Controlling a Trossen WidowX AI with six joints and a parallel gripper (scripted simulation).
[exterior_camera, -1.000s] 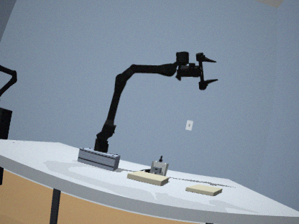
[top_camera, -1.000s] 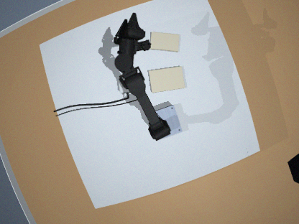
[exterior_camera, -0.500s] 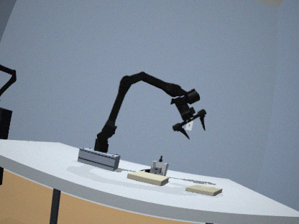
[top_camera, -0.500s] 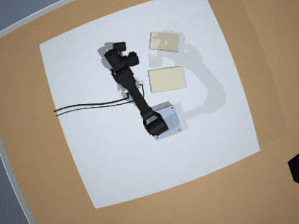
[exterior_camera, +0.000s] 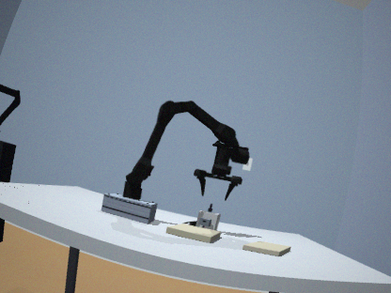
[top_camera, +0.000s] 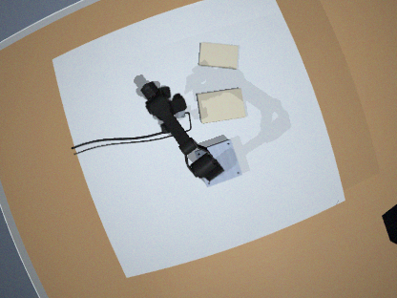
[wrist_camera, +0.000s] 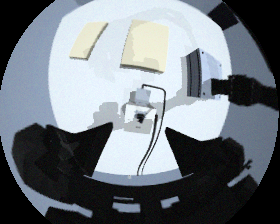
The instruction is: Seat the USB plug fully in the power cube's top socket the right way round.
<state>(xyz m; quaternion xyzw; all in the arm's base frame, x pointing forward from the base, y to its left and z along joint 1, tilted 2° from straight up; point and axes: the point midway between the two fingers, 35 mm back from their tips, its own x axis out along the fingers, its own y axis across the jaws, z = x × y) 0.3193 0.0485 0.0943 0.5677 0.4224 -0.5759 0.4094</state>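
Right now the USB plug is 4 cm below my gripper tip.
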